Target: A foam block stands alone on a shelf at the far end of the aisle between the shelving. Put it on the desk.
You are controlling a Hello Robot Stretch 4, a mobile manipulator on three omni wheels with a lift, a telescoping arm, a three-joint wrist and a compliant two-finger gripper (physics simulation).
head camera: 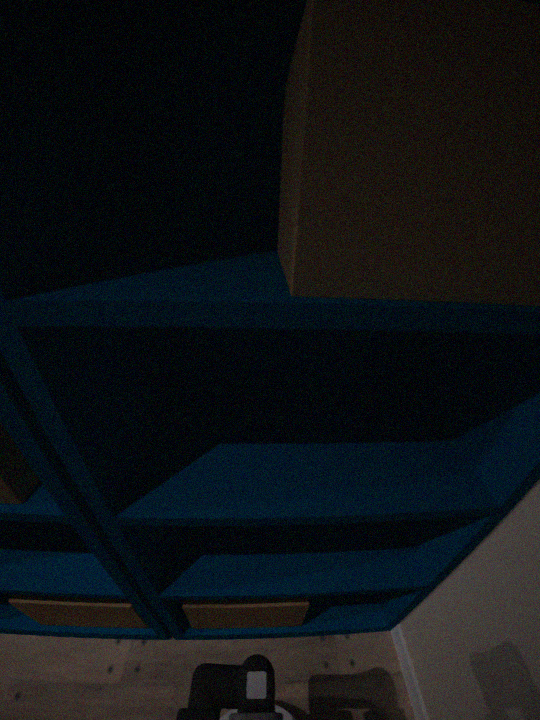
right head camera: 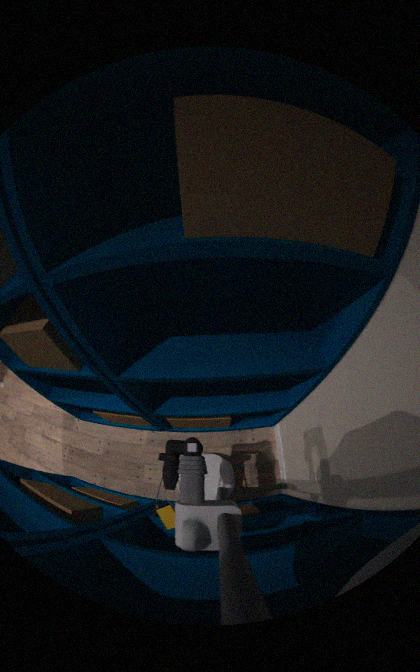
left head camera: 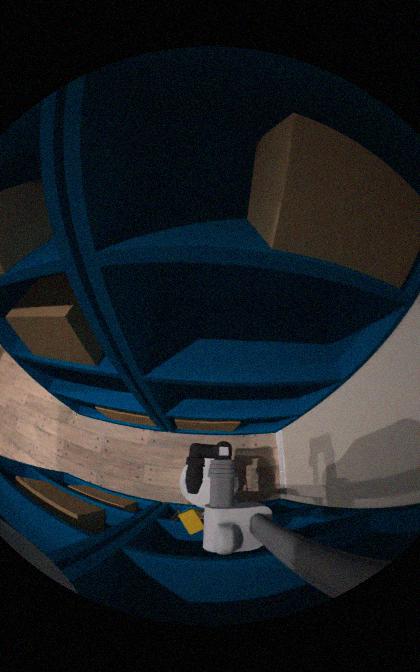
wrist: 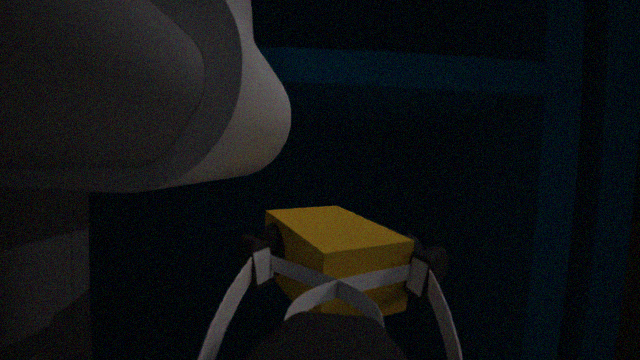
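Places are measured from the robot's base along level axes (x back, y right, z up), in millimetres.
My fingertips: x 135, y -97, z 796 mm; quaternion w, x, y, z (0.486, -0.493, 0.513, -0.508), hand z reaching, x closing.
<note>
Behind a point stands the place of what it marks.
The yellow foam block (wrist: 350, 235) {z 816, x 94, y -102 mm} (left head camera: 191, 521) (right head camera: 166, 517) is held between the two fingertips of my gripper (wrist: 338, 249) {z 796, x 135, y -97 mm}, which is shut on it. In the wrist view the block sits slightly turned between the dark finger pads. In the left and right head views it shows beside the arm's pale mast bracket, over the shelving on the near side of the aisle. My wrist is folded back beside the retracted arm. The fingers are mostly hidden in the head views. The desk does not show in these views.
A blue shelving unit (head camera: 279, 314) {z 1406, x -398, y 20 mm} (left head camera: 180, 255) (right head camera: 215, 247) stands ahead, with a large brown box (head camera: 412, 151) {z 1573, x -420, y 143 mm} (left head camera: 345, 200) (right head camera: 285, 170) on an upper shelf. A pale wall (head camera: 482, 552) {z 760, x -395, y 594 mm} is at the right. More shelving (left head camera: 225, 575) with boxes (left head camera: 60, 502) stands close behind the arm.
</note>
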